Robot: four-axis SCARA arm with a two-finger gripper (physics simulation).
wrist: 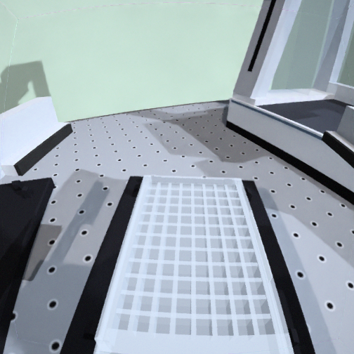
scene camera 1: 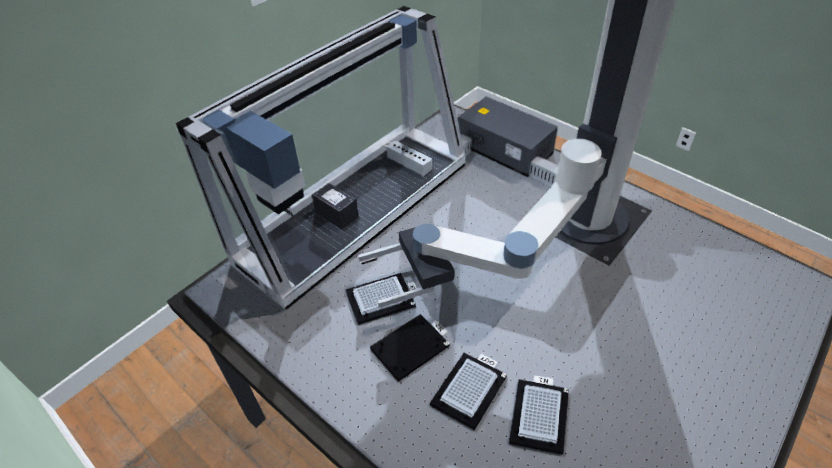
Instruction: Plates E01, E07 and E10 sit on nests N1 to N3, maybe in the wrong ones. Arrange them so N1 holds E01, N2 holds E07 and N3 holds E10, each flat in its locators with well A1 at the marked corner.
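Frame: origin at the arm's base, x right, y ahead, z up, level; millimetres.
Where they show: gripper, fingertip midpoint: [scene camera 1: 368, 280]; arm's base, origin of the base link: [scene camera 1: 587, 218].
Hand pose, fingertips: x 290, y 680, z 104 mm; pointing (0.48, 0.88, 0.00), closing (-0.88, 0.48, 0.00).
Observation:
Things, the pixels of their top centre, and the offset from my fingertips. "pt": a spot on its surface instead.
- plate E10, middle of its top: [scene camera 1: 379, 293] dx -12, dy -23, dz -65 mm
- neighbouring black nest, middle of its top: [scene camera 1: 409, 342] dx -177, dy +43, dz -69 mm
- second white plate, middle of its top: [scene camera 1: 469, 385] dx -366, dy +44, dz -65 mm
- third plate, middle of its top: [scene camera 1: 540, 411] dx -534, dy -6, dz -65 mm
- rightmost nest, middle of its top: [scene camera 1: 540, 412] dx -534, dy -6, dz -69 mm
- white head, surface spot: [scene camera 1: 264, 148] pt dx +183, dy +92, dz +397 mm
- small black box, surface spot: [scene camera 1: 335, 204] pt dx +258, dy -131, dz +27 mm
- white strip, surface spot: [scene camera 1: 410, 156] pt dx +258, dy -462, dz +2 mm
- dark grey box, surface spot: [scene camera 1: 506, 135] pt dx +66, dy -729, dz +24 mm
My gripper [scene camera 1: 370, 280] [wrist: 197, 113] is open and empty, its fingers wide apart above plate E10 [scene camera 1: 381, 292] [wrist: 192, 255]. That white plate appears flat in its black nest [scene camera 1: 372, 317] [wrist: 106, 255]; its name label and A1 corner cannot be made out. The neighbouring black nest [scene camera 1: 410, 347] [wrist: 20, 225] is empty. In the scene view a second white plate [scene camera 1: 470, 385] lies in a black nest [scene camera 1: 456, 413], and a third plate [scene camera 1: 539, 413] in the rightmost nest [scene camera 1: 538, 446]. Their names are unreadable, and the nest labels are too small or inverted to read surely.
A gantry frame [scene camera 1: 325, 66] with a blue and white head [scene camera 1: 264, 148] stands behind E10's nest. Its dark deck holds a small black box [scene camera 1: 335, 204] and a white strip [scene camera 1: 410, 156]. A dark grey box [scene camera 1: 506, 135] stands at the back, beside the arm's column [scene camera 1: 631, 104].

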